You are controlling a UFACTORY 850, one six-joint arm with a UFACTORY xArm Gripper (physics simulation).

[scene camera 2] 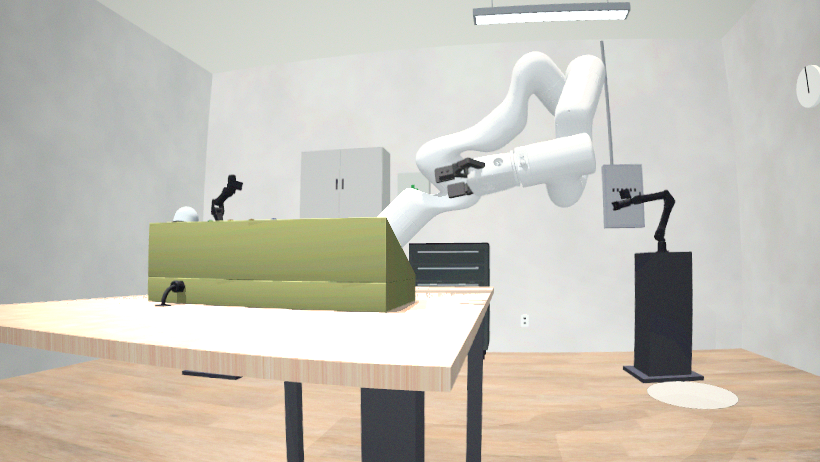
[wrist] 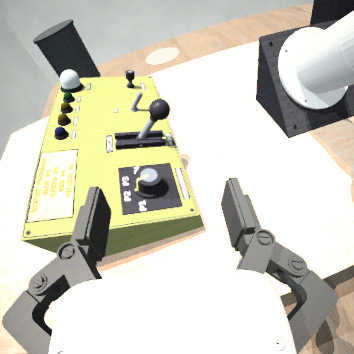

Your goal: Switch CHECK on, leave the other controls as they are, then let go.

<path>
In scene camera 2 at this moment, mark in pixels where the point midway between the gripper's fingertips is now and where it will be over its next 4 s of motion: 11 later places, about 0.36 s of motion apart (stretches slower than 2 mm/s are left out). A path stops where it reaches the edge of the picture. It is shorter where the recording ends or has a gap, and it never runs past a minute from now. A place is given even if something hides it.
My gripper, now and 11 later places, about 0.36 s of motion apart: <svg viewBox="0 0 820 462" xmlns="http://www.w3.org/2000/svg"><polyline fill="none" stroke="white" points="441,184 405,231 394,230 387,230 355,239 354,239 355,236 355,240 355,240 355,241 355,218 334,218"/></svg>
</path>
